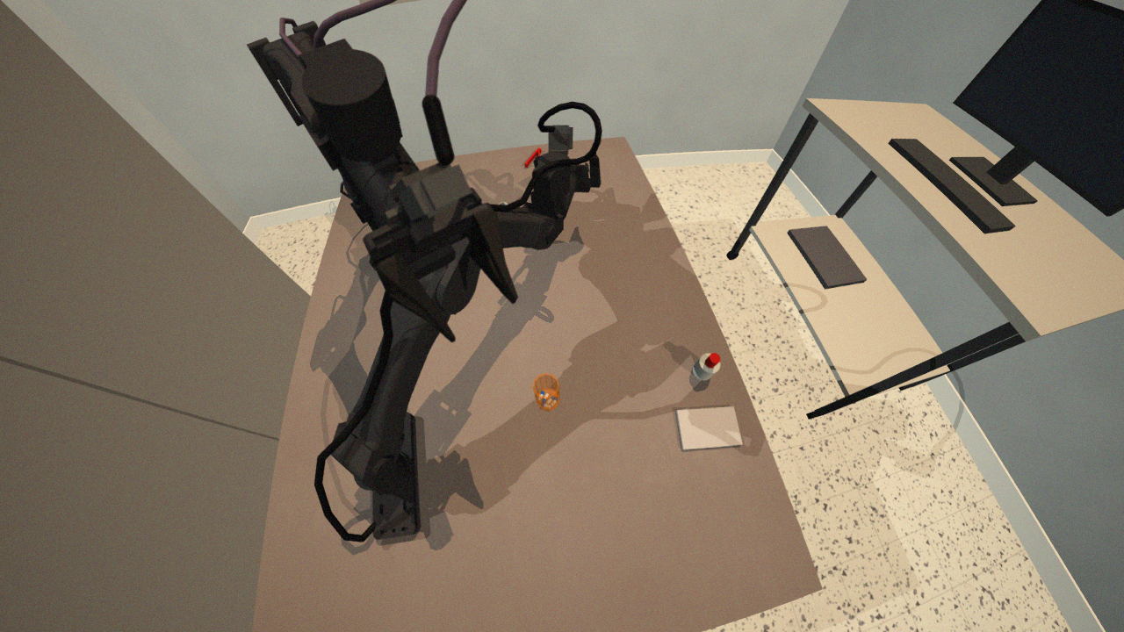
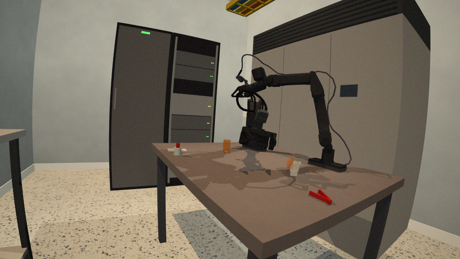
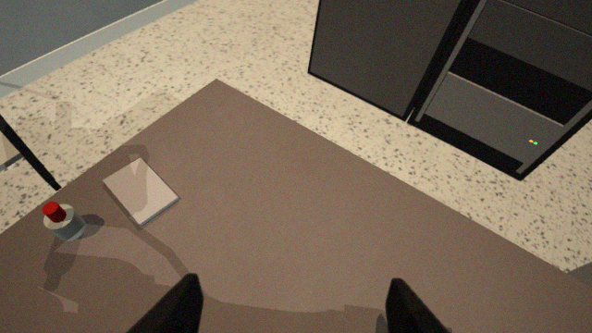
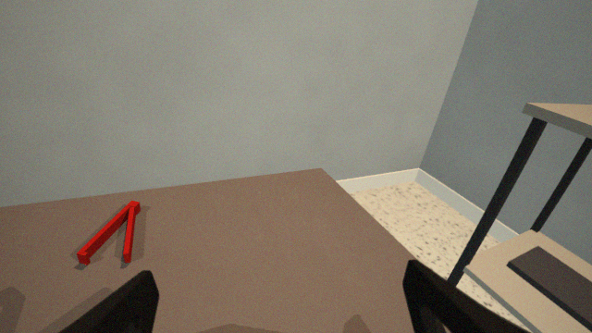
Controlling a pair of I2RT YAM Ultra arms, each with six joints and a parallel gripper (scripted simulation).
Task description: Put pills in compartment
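Right now my left hand is 50 mm short of the orange pill bottle, 10 mm to the right of it and 330 mm above it. Also, from my left hand: red v-shaped tool: 190 mm ahead, 720 mm to the left, 340 mm below; white pad: 310 mm ahead, 120 mm to the right, 340 mm below.
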